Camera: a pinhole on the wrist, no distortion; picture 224 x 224 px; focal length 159.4 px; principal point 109.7 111.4 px. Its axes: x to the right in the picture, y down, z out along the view. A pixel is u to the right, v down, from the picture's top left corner.
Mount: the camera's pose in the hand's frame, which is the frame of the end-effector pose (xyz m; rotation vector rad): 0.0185 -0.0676 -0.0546 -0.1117 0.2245 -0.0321
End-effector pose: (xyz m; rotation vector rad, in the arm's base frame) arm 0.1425 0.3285 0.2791 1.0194 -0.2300 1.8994
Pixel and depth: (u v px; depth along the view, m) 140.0 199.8 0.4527
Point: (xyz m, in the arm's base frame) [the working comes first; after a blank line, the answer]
In the camera's frame: 0.0861 0.2511 0.4527

0.1026 0.1604 0.7010
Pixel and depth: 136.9 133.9 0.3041
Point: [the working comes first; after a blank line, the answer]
In the camera's frame: 0.0519 0.0429 0.3041

0.2327 0.2954 0.5238
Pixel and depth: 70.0 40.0 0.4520
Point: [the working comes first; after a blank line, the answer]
In the camera's frame: -0.1126 -0.2025 0.4520

0.5537 0.2195 0.5057
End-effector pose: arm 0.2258 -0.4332 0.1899 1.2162 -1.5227 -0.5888
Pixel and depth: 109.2 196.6 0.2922
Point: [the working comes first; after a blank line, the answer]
In the camera's frame: -0.0009 0.1562 0.2922

-0.0082 -0.5147 0.2576
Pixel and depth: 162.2 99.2 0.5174
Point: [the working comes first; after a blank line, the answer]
In the camera's frame: 0.1704 -0.0396 0.5174

-0.1107 -0.8172 0.1298
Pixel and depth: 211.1 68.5 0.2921
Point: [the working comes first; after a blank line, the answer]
In the camera's frame: 0.1858 -0.0786 0.2921

0.1111 -0.7595 0.1319
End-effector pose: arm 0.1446 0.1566 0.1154 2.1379 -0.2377 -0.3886
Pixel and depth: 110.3 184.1 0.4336
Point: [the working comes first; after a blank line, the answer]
In the camera's frame: 0.0016 0.1978 0.4336

0.1290 -0.2422 0.0576
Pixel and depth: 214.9 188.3 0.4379
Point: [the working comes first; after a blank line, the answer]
In the camera's frame: 0.2890 0.2113 0.4379

0.4130 -0.2842 0.0384
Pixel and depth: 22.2 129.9 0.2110
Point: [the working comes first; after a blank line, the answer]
In the camera's frame: -0.1158 0.0245 0.2110

0.0389 0.0473 0.0202
